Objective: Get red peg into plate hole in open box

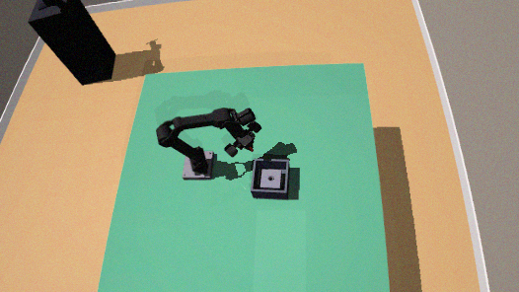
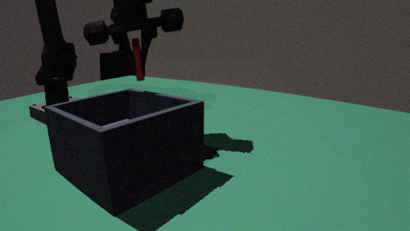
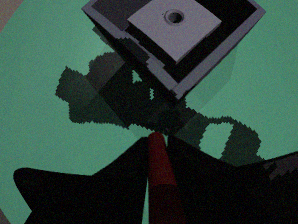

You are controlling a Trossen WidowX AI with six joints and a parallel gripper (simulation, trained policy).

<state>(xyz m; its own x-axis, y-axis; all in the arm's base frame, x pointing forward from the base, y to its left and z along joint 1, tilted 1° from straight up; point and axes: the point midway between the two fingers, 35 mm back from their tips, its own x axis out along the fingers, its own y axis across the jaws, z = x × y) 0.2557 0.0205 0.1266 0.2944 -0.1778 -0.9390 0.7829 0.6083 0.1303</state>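
My gripper tip is 13 cm to the left of the grey plate, 8 cm above it and 7 cm short of it. From my gripper tip the other things lie so: red peg 2 cm above, 1 cm to the left, 1 cm behind; then dark box 13 cm to the right, 10 cm below, 7 cm ahead.
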